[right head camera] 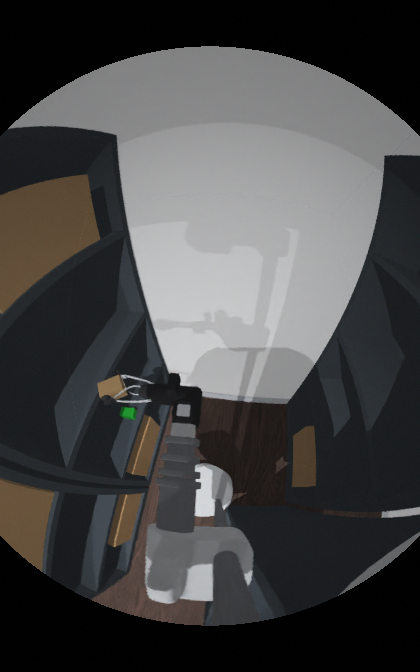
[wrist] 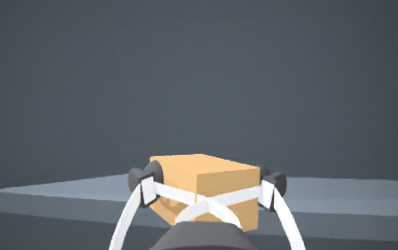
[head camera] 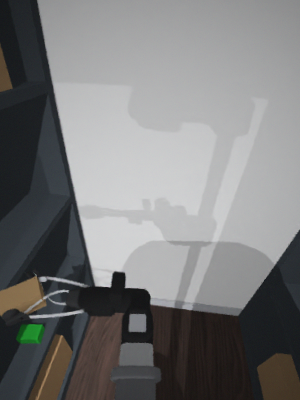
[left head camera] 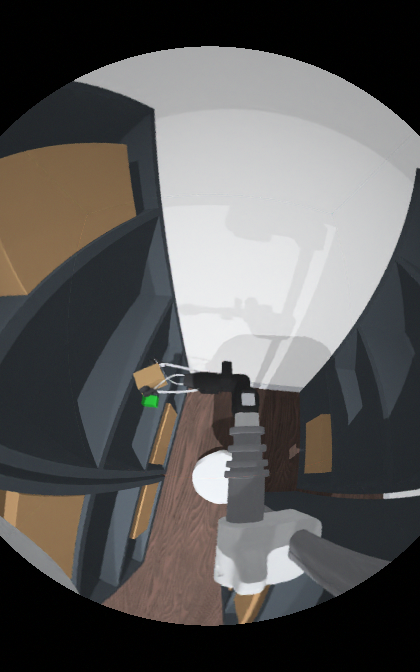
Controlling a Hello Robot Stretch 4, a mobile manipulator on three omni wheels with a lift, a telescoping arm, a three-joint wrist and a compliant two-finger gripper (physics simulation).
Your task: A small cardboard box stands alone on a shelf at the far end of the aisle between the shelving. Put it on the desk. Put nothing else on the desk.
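Frame: origin at the robot's base, x ahead, y left, z up, level; millimetres.
Seen in the pictures: gripper, between the fingertips: (head camera: pixel 14 294).
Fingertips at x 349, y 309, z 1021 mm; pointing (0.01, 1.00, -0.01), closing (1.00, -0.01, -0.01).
Observation:
Offsets run from my fingertips to a thing's top centre. Level surfaces: height alone.
The small cardboard box @[8 mm back, 22 mm right, 20 mm up] (head camera: pixel 20 296) (left head camera: pixel 149 376) (right head camera: pixel 110 387) (wrist: pixel 227 184) is between the two dark fingertips of my gripper (head camera: pixel 26 296) (left head camera: pixel 151 376) (right head camera: pixel 113 386) (wrist: pixel 206 176). The gripper is shut on it, one pad at each side, and the box sits turned, with a vertical edge towards the wrist camera. The arm reaches left, and the box is in front of the left shelving. In the wrist view a grey shelf board @[58 mm down] (wrist: pixel 340 197) shows behind the box; I cannot tell whether they touch. The desk does not show in these views.
A green block @[75 mm ahead, 151 mm left, 470 mm down] (head camera: pixel 31 333) (left head camera: pixel 150 400) (right head camera: pixel 128 413) lies on the left shelving near the gripper. Larger cardboard boxes (left head camera: pixel 60 200) (right head camera: pixel 305 457) stand in the shelving on both sides. A pale wall (head camera: pixel 150 165) closes the aisle ahead, above the wooden floor @[1049 mm down] (head camera: pixel 210 350).

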